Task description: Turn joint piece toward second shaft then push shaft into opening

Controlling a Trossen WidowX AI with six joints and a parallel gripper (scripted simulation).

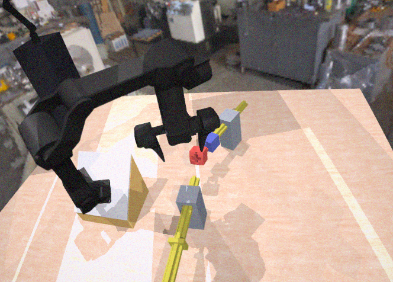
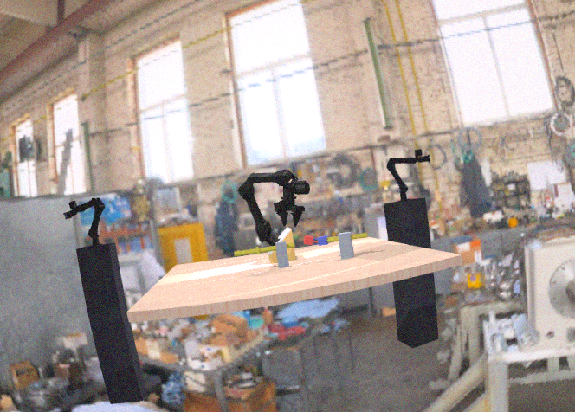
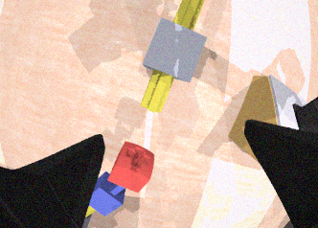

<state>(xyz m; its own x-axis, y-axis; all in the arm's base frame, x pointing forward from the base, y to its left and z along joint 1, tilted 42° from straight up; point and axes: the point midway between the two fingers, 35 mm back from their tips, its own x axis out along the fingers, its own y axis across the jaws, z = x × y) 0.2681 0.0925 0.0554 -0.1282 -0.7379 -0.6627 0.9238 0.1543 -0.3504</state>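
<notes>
My gripper tip is now 2 cm short of the red joint piece, 8 cm to the right of it and 8 cm above it.
</notes>
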